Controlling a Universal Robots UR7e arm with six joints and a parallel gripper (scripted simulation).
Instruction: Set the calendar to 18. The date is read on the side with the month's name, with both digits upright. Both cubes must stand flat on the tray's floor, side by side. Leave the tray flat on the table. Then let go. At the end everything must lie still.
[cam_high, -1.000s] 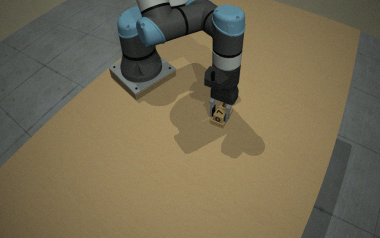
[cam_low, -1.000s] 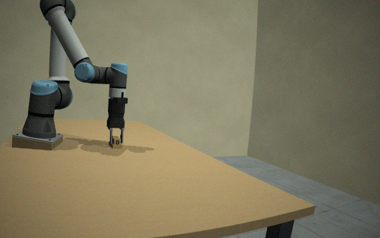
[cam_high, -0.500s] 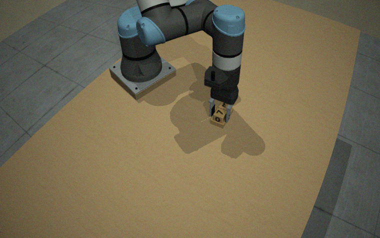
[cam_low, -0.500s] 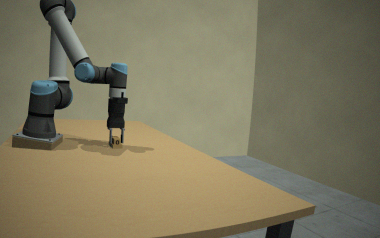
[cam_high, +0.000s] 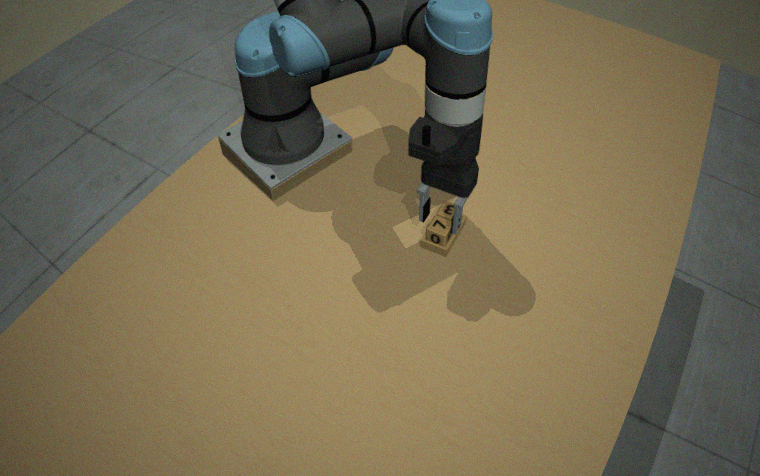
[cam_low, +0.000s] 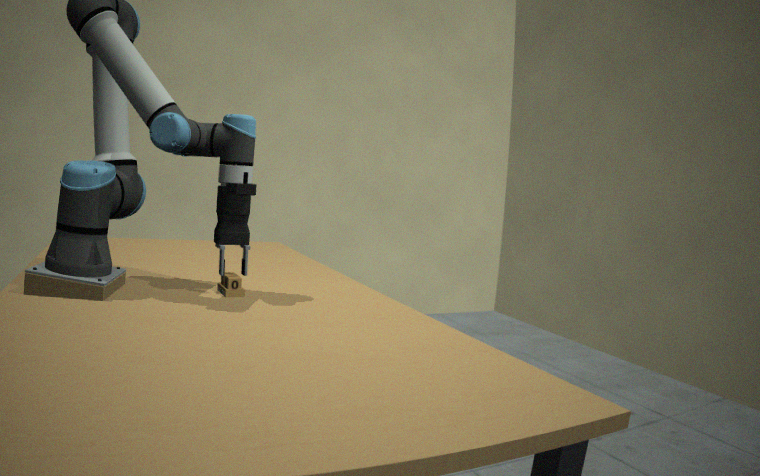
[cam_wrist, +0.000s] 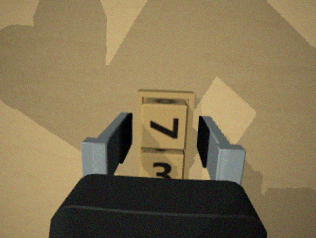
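My hand is 50 mm above the wooden tray and 20 mm to the right of it.
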